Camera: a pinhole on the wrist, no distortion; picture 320 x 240 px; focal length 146.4 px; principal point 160.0 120.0 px. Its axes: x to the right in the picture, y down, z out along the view. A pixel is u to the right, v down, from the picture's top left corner.
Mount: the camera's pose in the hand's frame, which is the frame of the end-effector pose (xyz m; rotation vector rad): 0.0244 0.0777 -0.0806 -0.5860 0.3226 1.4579
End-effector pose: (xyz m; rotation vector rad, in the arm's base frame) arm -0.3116 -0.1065 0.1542 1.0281 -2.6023 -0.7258
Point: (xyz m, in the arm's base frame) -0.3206 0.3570 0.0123
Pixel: 119.7 213.9
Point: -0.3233 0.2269 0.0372
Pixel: 102.4 207.9
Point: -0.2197 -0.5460 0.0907
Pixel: behind the camera
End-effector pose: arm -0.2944 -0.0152 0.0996 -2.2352 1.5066 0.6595
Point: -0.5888 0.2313 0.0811
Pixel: 118.5 227.2
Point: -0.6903 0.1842 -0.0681
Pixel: 144.7 162.0
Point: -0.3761 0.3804 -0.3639
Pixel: 18.6 110.1
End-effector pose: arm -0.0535 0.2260 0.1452 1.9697 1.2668 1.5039
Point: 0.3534 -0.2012 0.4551
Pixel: 247.6 158.8
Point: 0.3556 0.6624 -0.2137
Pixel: outside the picture
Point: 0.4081 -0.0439 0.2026
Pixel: 163.2 153.2
